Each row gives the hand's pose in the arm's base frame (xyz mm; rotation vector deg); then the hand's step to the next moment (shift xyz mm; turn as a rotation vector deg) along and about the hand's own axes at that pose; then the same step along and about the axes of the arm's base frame.
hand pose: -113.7 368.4 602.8 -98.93 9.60 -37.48
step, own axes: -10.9 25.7 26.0 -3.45 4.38 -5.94
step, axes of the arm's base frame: 10.1 20.1 -30.8 -4.86 -4.71 -4.53
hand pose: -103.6 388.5 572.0 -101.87 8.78 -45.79
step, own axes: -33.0 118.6 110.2 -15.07 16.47 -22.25
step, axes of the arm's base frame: 72.5 60.3 -135.7 -19.84 -16.63 -17.98
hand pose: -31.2 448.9 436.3 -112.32 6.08 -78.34
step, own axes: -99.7 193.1 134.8 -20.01 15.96 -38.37
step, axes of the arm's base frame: 133.5 -26.4 -216.5 -35.70 -22.31 -18.85
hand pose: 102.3 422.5 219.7 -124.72 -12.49 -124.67
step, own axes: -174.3 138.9 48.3 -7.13 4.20 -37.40
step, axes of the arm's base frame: 67.8 -141.0 -165.9 -36.42 -9.78 -6.69
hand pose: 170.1 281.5 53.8 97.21 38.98 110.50
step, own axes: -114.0 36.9 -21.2 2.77 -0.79 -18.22
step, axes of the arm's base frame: -8.9 -102.9 -64.4 -18.39 1.43 -0.39
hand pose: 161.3 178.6 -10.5 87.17 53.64 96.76
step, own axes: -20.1 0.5 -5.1 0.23 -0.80 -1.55
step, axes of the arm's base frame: -3.2 -17.8 -10.2 -1.55 0.50 -0.66
